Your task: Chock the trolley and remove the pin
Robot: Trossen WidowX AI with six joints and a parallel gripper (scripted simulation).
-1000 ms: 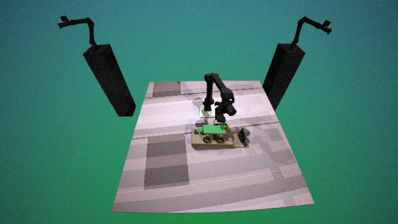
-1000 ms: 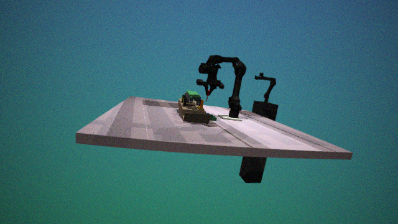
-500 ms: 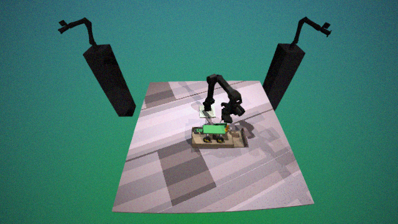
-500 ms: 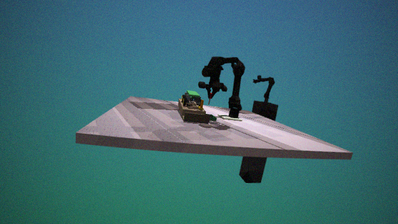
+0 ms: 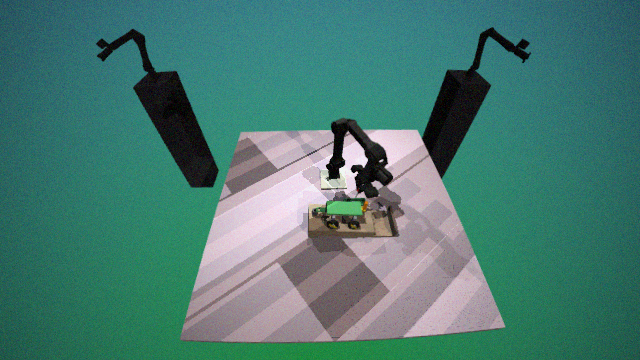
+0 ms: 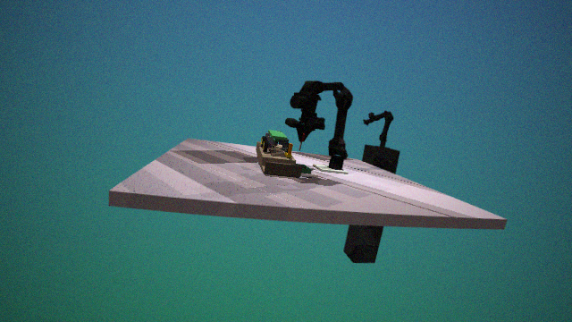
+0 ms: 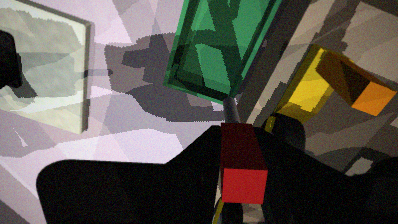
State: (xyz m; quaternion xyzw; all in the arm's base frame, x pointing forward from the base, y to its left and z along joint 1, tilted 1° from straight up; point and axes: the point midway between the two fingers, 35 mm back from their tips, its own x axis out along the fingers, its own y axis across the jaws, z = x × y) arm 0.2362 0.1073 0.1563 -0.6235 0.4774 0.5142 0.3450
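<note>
Right now my gripper tip is right at the red-headed stop pin. Also, from my gripper tip: green-topped trolley: 10 cm ahead, 9 cm to the right, 3 cm below; yellow chock: 6 cm ahead, 1 cm to the left, 6 cm below; tan ramp: 10 cm ahead, 9 cm to the right, 9 cm below.
</note>
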